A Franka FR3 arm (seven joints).
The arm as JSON. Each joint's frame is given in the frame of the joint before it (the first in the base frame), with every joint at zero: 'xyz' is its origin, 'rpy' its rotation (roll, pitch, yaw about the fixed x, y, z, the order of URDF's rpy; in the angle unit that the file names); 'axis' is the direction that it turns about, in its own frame. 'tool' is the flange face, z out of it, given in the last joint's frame.
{
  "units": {
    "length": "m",
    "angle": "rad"
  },
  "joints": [
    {
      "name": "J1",
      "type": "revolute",
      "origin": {
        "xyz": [
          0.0,
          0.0,
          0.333
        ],
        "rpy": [
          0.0,
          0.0,
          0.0
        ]
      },
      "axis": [
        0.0,
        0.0,
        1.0
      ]
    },
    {
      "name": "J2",
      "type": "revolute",
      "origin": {
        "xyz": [
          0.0,
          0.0,
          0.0
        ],
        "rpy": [
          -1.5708,
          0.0,
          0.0
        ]
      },
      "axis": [
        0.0,
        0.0,
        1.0
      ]
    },
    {
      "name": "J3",
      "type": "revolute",
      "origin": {
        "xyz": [
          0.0,
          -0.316,
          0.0
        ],
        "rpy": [
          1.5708,
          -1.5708,
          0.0
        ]
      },
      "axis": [
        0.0,
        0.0,
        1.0
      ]
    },
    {
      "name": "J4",
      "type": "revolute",
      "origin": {
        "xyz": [
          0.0,
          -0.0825,
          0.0
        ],
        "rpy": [
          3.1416,
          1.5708,
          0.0
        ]
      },
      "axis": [
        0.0,
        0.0,
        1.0
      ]
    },
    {
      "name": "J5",
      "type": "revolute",
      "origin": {
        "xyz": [
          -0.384,
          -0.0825,
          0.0
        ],
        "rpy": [
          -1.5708,
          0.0,
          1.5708
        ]
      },
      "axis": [
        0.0,
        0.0,
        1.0
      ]
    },
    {
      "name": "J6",
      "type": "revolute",
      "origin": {
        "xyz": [
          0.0,
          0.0,
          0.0
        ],
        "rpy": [
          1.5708,
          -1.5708,
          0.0
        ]
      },
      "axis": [
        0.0,
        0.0,
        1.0
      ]
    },
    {
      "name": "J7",
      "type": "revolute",
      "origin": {
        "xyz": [
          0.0,
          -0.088,
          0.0
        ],
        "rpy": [
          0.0,
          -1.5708,
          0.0
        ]
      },
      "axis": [
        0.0,
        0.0,
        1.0
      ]
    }
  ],
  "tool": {
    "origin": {
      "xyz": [
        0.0,
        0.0,
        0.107
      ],
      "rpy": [
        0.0,
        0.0,
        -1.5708
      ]
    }
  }
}
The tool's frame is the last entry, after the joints.
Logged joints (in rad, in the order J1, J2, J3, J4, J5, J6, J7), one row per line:
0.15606, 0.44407, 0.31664, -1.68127, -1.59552, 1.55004, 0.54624
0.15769, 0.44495, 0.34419, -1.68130, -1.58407, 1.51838, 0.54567
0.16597, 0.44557, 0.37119, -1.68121, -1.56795, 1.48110, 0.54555
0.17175, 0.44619, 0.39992, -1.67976, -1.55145, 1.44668, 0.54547
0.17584, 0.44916, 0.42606, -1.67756, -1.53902, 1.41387, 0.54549
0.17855, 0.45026, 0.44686, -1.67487, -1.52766, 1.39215, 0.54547
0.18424, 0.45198, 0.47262, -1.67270, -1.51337, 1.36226, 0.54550
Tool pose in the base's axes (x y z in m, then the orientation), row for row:
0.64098, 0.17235, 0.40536, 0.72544, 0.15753, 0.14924, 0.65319
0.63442, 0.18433, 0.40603, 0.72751, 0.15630, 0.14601, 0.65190
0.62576, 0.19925, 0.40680, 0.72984, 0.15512, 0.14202, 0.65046
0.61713, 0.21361, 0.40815, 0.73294, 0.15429, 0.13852, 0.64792
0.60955, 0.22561, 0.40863, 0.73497, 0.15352, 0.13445, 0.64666
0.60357, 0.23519, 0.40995, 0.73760, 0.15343, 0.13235, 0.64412
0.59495, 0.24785, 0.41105, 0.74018, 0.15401, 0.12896, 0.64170
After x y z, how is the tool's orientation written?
As a quaternion, x y z w.
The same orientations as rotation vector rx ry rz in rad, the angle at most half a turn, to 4 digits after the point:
1.6460, 0.3574, 0.3386
1.6515, 0.3548, 0.3315
1.6578, 0.3523, 0.3226
1.6665, 0.3508, 0.3150
1.6719, 0.3492, 0.3059
1.6796, 0.3494, 0.3014
1.6871, 0.3510, 0.2939

